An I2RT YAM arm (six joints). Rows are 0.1 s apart.
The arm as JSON. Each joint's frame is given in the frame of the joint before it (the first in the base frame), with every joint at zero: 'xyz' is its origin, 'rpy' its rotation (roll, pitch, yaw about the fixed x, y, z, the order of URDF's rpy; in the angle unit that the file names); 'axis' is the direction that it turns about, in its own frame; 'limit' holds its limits. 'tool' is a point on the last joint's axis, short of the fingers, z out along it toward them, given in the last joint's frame.
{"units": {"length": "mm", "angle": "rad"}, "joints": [
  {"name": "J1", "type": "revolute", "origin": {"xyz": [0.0, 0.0, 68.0], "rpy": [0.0, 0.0, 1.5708]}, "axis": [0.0, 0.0, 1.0], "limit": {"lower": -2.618, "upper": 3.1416}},
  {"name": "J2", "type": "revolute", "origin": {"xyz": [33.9, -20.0, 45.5], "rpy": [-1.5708, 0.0, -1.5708]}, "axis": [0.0, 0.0, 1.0], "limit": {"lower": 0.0, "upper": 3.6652}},
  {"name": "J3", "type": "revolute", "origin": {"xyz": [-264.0, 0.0, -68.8], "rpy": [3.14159, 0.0, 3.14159]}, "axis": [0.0, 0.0, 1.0], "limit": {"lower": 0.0, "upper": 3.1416}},
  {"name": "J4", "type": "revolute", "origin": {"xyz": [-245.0, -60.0, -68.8], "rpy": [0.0, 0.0, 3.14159]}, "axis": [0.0, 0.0, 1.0], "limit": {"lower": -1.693, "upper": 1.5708}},
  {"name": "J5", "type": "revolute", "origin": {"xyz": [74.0, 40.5, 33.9], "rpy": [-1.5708, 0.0, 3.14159]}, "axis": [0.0, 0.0, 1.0], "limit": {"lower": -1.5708, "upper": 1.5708}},
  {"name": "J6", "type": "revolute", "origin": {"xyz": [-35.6, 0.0, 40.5], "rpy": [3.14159, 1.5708, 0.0]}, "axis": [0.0, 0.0, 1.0], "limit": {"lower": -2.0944, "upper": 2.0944}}
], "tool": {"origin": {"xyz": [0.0, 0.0, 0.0], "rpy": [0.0, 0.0, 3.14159]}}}
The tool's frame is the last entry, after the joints.
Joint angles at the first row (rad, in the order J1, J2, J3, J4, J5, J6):
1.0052 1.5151 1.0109 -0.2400 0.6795 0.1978
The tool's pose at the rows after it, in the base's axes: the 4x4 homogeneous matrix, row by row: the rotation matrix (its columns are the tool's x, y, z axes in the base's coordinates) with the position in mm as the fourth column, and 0 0 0 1 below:
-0.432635 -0.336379 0.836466 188.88; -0.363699 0.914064 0.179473 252.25; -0.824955 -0.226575 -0.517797 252.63; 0 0 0 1
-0.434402 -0.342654 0.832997 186.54; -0.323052 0.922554 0.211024 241.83; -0.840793 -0.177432 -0.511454 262.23; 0 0 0 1
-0.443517 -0.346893 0.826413 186.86; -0.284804 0.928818 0.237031 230.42; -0.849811 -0.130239 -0.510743 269.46; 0 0 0 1
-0.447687 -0.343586 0.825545 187.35; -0.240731 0.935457 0.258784 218.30; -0.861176 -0.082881 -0.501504 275.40; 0 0 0 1
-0.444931 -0.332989 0.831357 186.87; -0.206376 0.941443 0.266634 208.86; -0.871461 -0.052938 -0.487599 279.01; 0 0 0 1
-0.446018 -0.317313 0.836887 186.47; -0.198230 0.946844 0.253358 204.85; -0.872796 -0.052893 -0.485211 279.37; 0 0 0 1
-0.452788 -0.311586 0.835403 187.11; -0.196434 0.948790 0.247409 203.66; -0.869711 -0.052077 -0.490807 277.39; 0 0 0 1
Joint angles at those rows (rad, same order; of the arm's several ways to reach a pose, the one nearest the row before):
0.9964 1.4601 0.9932 -0.2408 0.6494 0.2095
0.9808 1.4050 0.9766 -0.2468 0.6123 0.2233
0.9539 1.3572 0.9616 -0.2546 0.5668 0.2357
0.9238 1.3088 0.9402 -0.2503 0.5267 0.2479
0.9029 1.2703 0.9190 -0.2412 0.5093 0.2565
0.8960 1.2573 0.9112 -0.2465 0.5181 0.2613
0.8914 1.2578 0.9063 -0.2485 0.5172 0.2664

